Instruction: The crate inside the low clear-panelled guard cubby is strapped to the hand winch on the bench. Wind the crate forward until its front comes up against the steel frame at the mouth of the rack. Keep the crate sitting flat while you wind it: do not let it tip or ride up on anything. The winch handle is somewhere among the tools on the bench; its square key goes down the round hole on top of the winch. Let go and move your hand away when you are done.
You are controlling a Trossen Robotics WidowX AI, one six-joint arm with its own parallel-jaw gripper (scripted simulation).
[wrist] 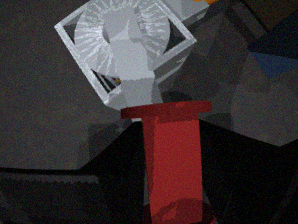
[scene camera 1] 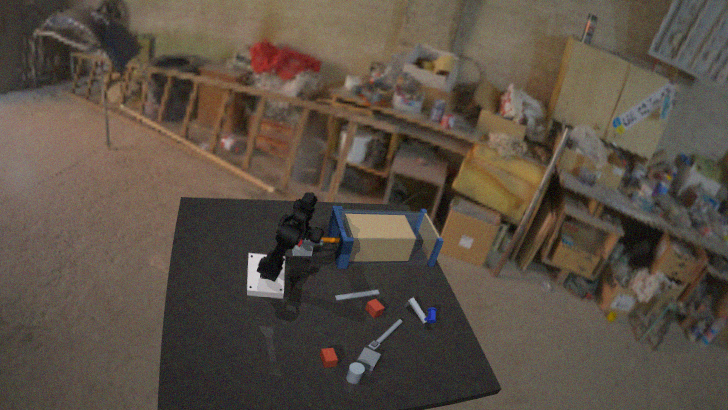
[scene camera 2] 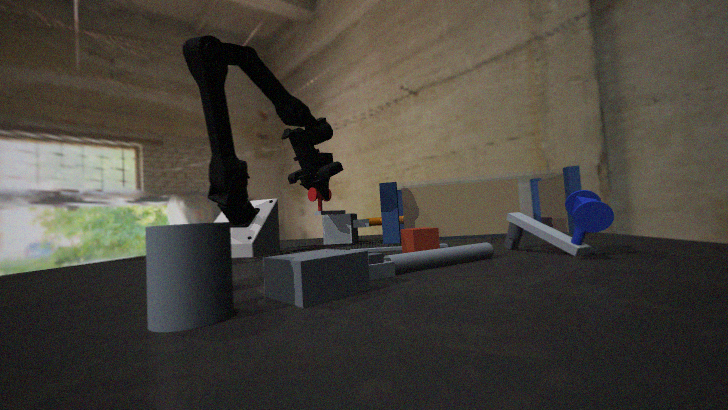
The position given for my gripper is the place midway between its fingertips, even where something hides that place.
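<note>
A grey hammer-like tool [scene camera 2: 379, 267] is visible; in the wrist view it is out of frame. Blue-knobbed crank [scene camera 2: 518, 221]: visible, and likewise out of frame in the wrist view. My gripper [scene camera 2: 324, 200] appears also at [wrist: 163, 127].
</note>
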